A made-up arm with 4 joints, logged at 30 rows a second.
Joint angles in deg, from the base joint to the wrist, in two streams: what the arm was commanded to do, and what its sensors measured. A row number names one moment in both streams.
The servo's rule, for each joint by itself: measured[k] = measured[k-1] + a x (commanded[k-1-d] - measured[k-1]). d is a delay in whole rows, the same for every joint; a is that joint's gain. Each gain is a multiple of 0.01, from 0.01 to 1. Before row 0 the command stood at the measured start. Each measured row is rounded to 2 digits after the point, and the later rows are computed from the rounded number. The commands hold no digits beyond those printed.
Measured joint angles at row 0:
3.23, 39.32, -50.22, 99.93
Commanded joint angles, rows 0 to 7:
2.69, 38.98, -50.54, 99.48
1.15, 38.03, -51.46, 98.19
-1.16, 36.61, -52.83, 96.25
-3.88, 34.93, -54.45, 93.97
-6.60, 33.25, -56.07, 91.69
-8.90, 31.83, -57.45, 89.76
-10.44, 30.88, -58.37, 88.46
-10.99, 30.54, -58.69, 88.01
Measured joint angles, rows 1 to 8:
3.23, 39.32, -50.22, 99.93
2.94, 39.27, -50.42, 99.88
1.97, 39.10, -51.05, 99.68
0.28, 38.75, -52.14, 99.27
-1.97, 38.22, -53.55, 98.63
-4.47, 37.52, -55.09, 97.80
-6.86, 36.72, -56.53, 96.84
-8.79, 35.90, -57.65, 95.83
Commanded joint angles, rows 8 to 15:
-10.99, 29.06, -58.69, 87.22
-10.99, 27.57, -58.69, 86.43
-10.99, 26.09, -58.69, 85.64
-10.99, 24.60, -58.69, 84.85
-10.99, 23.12, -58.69, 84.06
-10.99, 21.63, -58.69, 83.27
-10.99, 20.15, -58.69, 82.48
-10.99, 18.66, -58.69, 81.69
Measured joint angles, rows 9 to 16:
-9.98, 35.15, -58.28, 94.89
-10.53, 34.30, -58.53, 93.97
-10.78, 33.36, -58.63, 93.07
-10.89, 32.34, -58.67, 92.18
-10.94, 31.26, -58.68, 91.30
-10.97, 30.12, -58.69, 90.43
-10.98, 28.93, -58.69, 89.57
-10.99, 27.70, -58.69, 88.72

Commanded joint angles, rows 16 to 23:
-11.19, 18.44, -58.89, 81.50
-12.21, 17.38, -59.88, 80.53
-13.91, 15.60, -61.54, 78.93
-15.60, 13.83, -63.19, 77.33
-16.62, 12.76, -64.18, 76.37
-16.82, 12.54, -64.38, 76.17
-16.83, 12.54, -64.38, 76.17
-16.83, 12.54, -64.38, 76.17
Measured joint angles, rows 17 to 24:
-10.99, 26.43, -58.69, 87.88
-11.10, 25.31, -58.81, 87.11
-11.70, 24.20, -59.46, 86.32
-12.89, 23.00, -60.73, 85.43
-14.35, 21.72, -62.23, 84.46
-15.58, 20.47, -63.42, 83.49
-16.25, 19.36, -64.01, 82.61
-16.56, 18.41, -64.24, 81.84

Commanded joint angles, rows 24 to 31:
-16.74, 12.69, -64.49, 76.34
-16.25, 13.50, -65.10, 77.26
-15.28, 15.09, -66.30, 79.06
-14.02, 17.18, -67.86, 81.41
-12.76, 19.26, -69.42, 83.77
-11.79, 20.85, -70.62, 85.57
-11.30, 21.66, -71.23, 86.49
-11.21, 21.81, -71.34, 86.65
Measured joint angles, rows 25 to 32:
-16.71, 17.59, -64.33, 81.16
-16.73, 16.90, -64.43, 80.58
-16.47, 16.42, -64.84, 80.18
-15.83, 16.23, -65.73, 80.05
-14.85, 16.36, -67.03, 80.21
-13.72, 16.77, -68.49, 80.64
-12.68, 17.34, -69.79, 81.23
-11.93, 17.94, -70.67, 81.86

